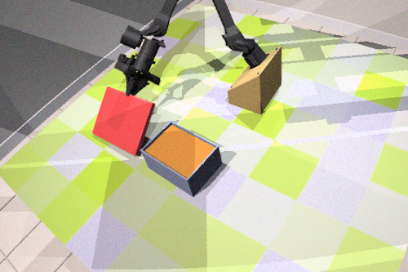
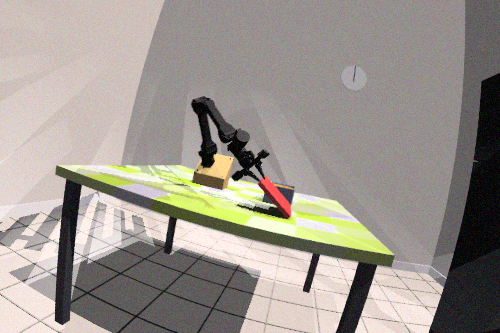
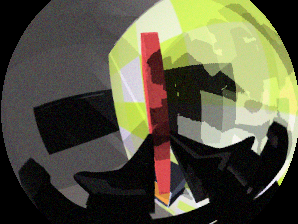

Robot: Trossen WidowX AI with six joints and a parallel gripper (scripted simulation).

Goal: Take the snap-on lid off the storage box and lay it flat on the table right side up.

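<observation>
My gripper tip is 7 cm short of the flat red lid, 1 cm to the right of it and 5 cm above it. From my gripper tip the other things lie so: box 5 cm ahead, 28 cm to the left, 7 cm below.
</observation>
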